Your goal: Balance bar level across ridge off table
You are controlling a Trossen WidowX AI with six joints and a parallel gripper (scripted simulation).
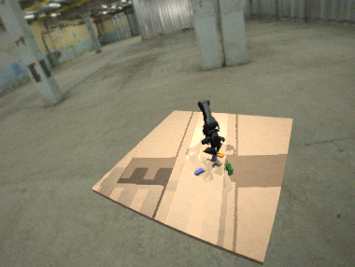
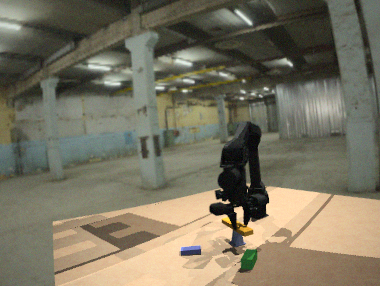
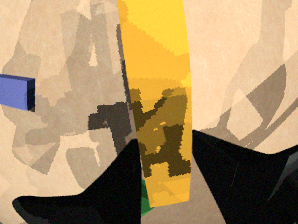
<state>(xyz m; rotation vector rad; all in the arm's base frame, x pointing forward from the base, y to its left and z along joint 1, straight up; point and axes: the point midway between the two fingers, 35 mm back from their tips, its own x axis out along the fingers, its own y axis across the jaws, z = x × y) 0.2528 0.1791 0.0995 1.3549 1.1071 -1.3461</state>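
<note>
Now: gripper tip 10 mm past the orange bar and 30 mm to the left of it. Also, from my gripper tip: blue block: 150 mm ahead, 80 mm to the right, 60 mm below; green block: 60 mm ahead, 120 mm to the left, 50 mm below.
</note>
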